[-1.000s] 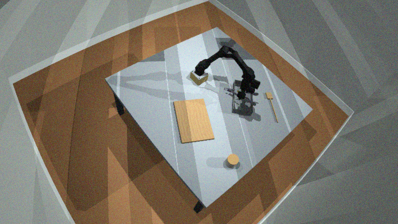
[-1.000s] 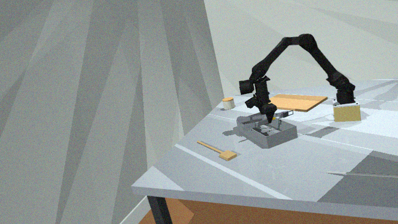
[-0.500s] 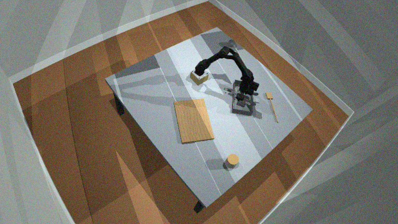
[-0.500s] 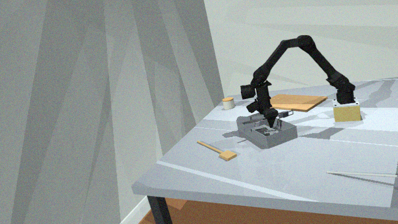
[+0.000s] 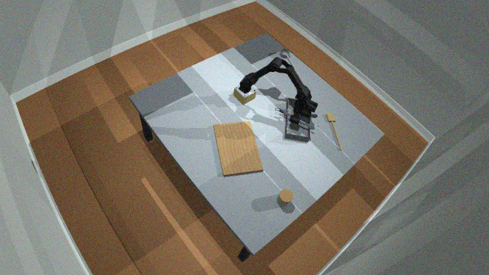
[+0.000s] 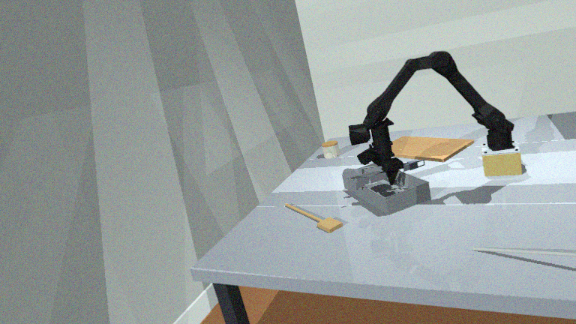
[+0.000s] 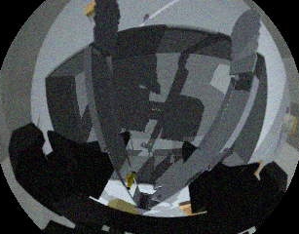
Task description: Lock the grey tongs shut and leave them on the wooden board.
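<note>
Right now my gripper tip is 2 cm short of the grey roasting tin and 2 cm to the right of it. The rest, counted from my gripper tip: small wooden cup: 28 cm ahead, 50 cm to the right; then wooden board: 14 cm behind, 41 cm to the right, 2 cm below.
</note>
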